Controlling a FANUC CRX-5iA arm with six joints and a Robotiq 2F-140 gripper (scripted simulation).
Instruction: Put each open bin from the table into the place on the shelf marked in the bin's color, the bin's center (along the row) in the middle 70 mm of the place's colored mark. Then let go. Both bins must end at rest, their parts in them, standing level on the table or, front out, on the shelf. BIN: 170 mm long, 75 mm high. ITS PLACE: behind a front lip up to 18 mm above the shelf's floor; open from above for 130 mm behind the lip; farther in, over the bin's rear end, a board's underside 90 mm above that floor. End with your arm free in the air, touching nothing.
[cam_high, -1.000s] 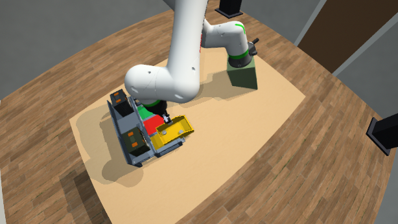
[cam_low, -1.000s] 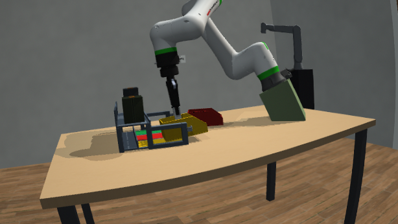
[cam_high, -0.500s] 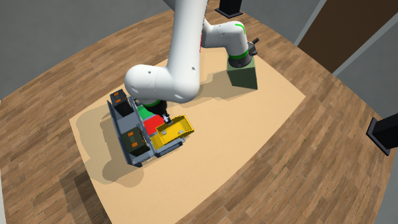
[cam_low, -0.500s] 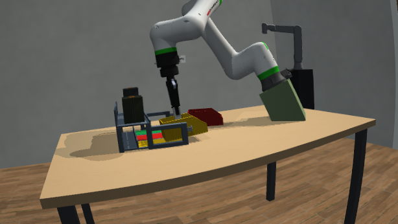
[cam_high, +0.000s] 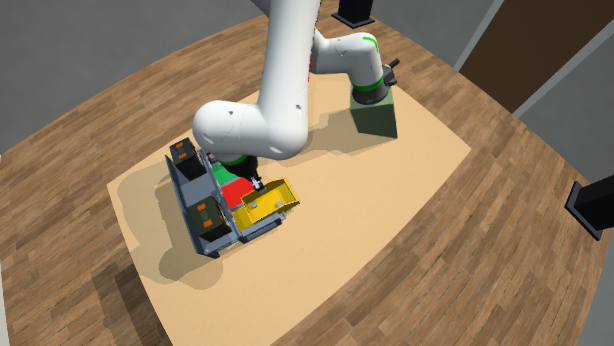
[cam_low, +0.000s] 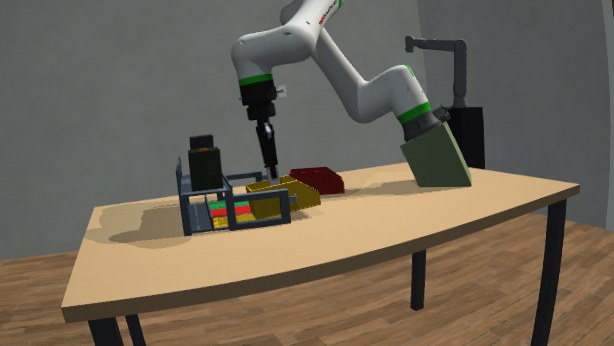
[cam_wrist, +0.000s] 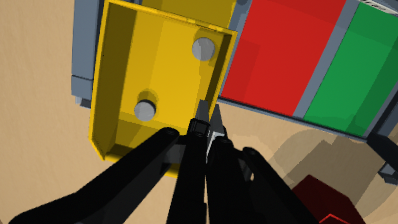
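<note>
The yellow bin lies 5 cm to the left of my hand and 4 cm below it. Also, from my hand: red bin: 21 cm behind, 19 cm to the right, 6 cm below.
</note>
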